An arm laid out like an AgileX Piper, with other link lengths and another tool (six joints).
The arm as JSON. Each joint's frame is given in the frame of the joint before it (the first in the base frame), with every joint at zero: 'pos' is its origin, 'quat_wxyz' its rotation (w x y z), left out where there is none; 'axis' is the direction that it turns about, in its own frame. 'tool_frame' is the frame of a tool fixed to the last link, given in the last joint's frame.
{
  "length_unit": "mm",
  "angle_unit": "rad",
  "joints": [
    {
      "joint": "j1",
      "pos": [
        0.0,
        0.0,
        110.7
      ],
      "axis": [
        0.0,
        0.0,
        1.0
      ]
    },
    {
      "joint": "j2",
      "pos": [
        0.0,
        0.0,
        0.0
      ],
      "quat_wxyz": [
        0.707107,
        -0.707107,
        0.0,
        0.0
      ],
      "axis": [
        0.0,
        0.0,
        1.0
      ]
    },
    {
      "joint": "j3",
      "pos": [
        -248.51,
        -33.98,
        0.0
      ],
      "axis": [
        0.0,
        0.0,
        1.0
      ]
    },
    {
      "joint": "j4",
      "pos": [
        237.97,
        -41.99,
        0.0
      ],
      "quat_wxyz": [
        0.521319,
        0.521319,
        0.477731,
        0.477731
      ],
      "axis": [
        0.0,
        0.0,
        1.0
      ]
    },
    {
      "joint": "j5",
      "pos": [
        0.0,
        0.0,
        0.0
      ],
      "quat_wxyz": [
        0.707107,
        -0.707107,
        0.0,
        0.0
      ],
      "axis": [
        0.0,
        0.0,
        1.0
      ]
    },
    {
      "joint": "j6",
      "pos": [
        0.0,
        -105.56,
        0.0
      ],
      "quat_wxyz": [
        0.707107,
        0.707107,
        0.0,
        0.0
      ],
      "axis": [
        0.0,
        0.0,
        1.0
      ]
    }
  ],
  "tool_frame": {
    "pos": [
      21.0,
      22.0,
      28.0
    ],
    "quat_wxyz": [
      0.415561,
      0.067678,
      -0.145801,
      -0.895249
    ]
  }
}
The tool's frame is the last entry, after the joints.
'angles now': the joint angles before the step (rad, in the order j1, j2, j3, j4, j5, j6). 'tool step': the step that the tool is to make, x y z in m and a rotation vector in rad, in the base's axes. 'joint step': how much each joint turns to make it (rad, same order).
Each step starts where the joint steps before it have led.
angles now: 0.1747 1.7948 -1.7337 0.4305 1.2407 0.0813
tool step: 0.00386 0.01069 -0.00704 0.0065 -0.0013 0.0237
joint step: 0.0254 0.0293 -0.0089 0.0090 -0.0215 -0.0085
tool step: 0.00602 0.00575 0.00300 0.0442 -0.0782 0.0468
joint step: 0.0000 0.0066 -0.0014 0.0611 -0.0597 -0.0891
